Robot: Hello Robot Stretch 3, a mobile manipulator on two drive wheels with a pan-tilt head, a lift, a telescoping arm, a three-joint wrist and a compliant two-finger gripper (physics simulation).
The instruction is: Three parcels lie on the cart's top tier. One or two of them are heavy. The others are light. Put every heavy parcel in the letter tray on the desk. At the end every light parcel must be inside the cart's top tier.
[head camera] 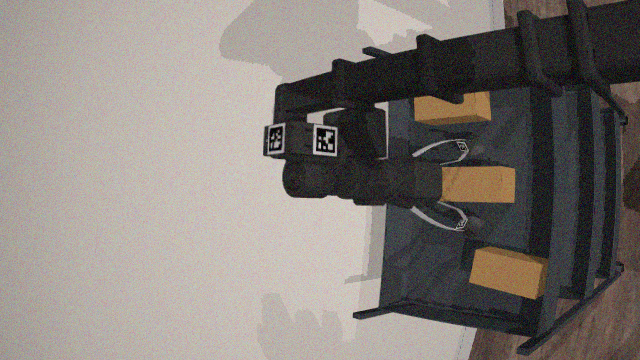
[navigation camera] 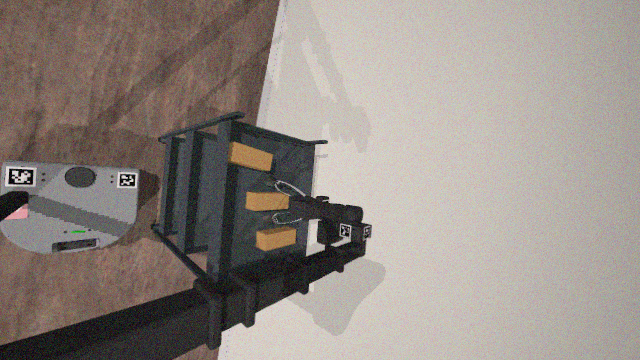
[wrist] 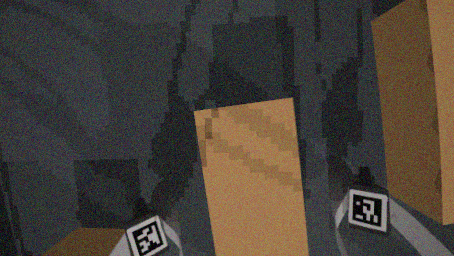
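Pixels of known places: gripper, fingertip midpoint: (head camera: 480, 186) (navigation camera: 265, 199) (wrist: 249, 187); robot's base at its link origin: (navigation camera: 81, 176).
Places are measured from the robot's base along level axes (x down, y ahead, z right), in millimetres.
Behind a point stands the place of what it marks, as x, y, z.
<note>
The cart's top tier (head camera: 425, 270) @(-663, 122, 544) (navigation camera: 226, 200) @(-663, -22, 296) (wrist: 55, 100) @(-663, 120, 516) holds three orange-brown box parcels. The middle parcel (head camera: 480, 185) @(-715, -22, 401) (navigation camera: 266, 201) @(-715, -22, 398) (wrist: 255, 200) @(-715, -24, 438) lies between my gripper's fingers. My gripper (head camera: 471, 186) @(-668, -22, 429) (navigation camera: 269, 201) @(-668, -22, 429) (wrist: 249, 187) @(-668, -22, 429) is open, with one finger on each side of this parcel and gaps beside it. Another parcel (head camera: 450, 109) @(-715, -140, 458) (navigation camera: 276, 239) @(-715, -150, 448) (wrist: 410, 100) @(-695, -127, 477) lies on the arm's side, partly behind the arm in the head view. The third parcel (head camera: 507, 270) @(-715, 102, 338) (navigation camera: 251, 156) @(-715, 109, 336) (wrist: 87, 242) @(-684, 102, 407) lies slightly turned on the far side. The letter tray and desk do not show.
My arm (head camera: 380, 77) @(-1019, -100, 315) (navigation camera: 125, 312) @(-990, -81, 41) reaches across one side of the cart. The cart has raised side rims and lower tiers (navigation camera: 197, 200) @(-398, -57, 312). A pale wall (head camera: 150, 200) @(-1076, 14, 760) (navigation camera: 500, 175) @(-1275, 107, 771) stands behind it. My grey base (navigation camera: 105, 200) @(-160, -80, 69) is on the wooden floor (navigation camera: 100, 75) @(0, 422, 33).
</note>
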